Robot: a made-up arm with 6 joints. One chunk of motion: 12 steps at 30 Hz.
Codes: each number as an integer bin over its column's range. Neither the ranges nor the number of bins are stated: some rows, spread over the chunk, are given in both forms.
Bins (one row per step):
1: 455 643 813 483 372 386
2: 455 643 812 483 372 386
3: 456 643 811 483 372 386
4: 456 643 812 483 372 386
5: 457 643 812 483 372 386
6: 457 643 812 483 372 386
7: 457 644 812 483 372 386
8: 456 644 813 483 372 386
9: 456 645 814 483 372 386
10: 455 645 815 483 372 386
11: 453 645 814 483 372 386
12: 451 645 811 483 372 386
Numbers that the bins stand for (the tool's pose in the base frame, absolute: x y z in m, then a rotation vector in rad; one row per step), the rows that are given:
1: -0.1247 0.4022 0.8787 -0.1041 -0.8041 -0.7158
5: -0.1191 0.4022 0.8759 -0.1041 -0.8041 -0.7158
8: -0.1219 0.4050 0.8787 -0.1041 -0.8041 -0.7158
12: -0.1359 0.4078 0.8731 -0.1041 -0.8041 -0.7158
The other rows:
2: -0.1247 0.4022 0.8759 -0.1041 -0.8041 -0.7158
3: -0.1219 0.4022 0.8731 -0.1041 -0.8041 -0.7158
4: -0.1219 0.4022 0.8759 -0.1041 -0.8041 -0.7158
6: -0.1191 0.4022 0.8759 -0.1041 -0.8041 -0.7158
7: -0.1191 0.4050 0.8759 -0.1041 -0.8041 -0.7158
9: -0.1219 0.4078 0.8815 -0.1041 -0.8041 -0.7158
10: -0.1247 0.4078 0.8843 -0.1041 -0.8041 -0.7158
11: -0.1303 0.4078 0.8815 -0.1041 -0.8041 -0.7158

